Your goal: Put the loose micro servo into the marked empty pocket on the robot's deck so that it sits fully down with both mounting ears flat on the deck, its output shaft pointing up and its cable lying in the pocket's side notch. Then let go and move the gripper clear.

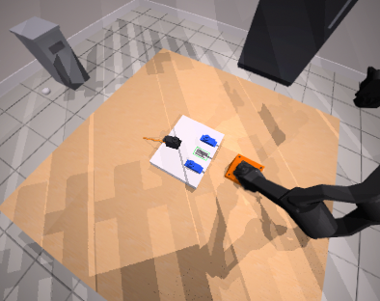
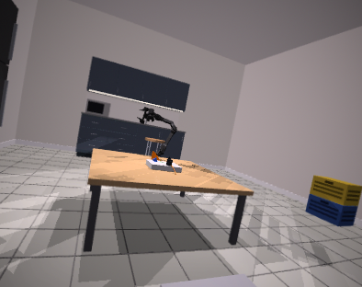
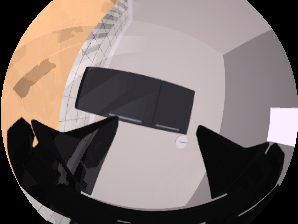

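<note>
Right now the white deck is 410 mm ahead of my gripper tip, 290 mm to the left of it and 470 mm below it.
</note>
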